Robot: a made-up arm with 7 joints.
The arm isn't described. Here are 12 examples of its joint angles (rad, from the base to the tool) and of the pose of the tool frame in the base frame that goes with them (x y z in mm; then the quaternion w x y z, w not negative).
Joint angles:
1: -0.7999 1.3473 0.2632 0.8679 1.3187 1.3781 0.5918
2: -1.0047 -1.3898 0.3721 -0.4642 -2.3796 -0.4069 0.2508
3: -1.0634 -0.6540 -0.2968 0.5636 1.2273 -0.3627 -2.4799
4: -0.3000 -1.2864 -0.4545 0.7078 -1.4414 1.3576 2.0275
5: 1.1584 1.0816 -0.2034 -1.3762 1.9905 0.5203 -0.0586
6: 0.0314 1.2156 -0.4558 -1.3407 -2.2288 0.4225 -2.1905
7: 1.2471 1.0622 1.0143 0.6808 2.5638 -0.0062 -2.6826
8: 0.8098 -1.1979 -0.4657 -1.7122 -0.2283 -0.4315 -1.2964
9: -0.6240 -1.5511 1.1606 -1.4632 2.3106 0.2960 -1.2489
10: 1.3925 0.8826 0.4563 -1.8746 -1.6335 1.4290 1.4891
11: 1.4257 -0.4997 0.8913 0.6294 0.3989 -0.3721 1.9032
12: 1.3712 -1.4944 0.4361 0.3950 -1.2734 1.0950 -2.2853
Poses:
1: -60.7 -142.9 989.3 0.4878 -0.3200 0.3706 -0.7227
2: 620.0 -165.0 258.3 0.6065 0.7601 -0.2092 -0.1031
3: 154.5 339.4 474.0 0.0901 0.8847 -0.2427 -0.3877
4: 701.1 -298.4 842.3 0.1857 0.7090 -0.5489 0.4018
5: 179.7 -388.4 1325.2 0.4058 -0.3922 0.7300 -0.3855
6: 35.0 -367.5 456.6 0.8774 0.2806 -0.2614 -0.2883
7: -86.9 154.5 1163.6 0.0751 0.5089 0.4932 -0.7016
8: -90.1 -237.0 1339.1 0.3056 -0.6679 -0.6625 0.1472
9: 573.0 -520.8 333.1 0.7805 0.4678 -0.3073 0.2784
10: 294.4 81.6 488.7 0.4847 0.3938 0.7516 0.2124
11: 736.3 190.9 771.5 0.4482 -0.8461 0.1913 0.2159
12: 93.5 -619.3 1157.1 0.7039 -0.3061 -0.5868 0.2579
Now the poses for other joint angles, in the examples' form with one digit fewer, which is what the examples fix.
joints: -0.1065 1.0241 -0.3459 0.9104 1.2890 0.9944 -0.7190
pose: -153 127 894 0.376 -0.610 -0.090 -0.691
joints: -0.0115 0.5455 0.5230 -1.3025 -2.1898 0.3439 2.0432
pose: 398 -450 694 0.470 0.334 -0.785 0.226
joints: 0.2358 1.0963 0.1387 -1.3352 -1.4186 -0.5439 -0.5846
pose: 705 -247 463 0.910 0.024 0.146 0.388
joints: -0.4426 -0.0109 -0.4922 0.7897 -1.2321 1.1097 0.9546
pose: 615 -226 414 0.521 -0.489 0.596 0.367
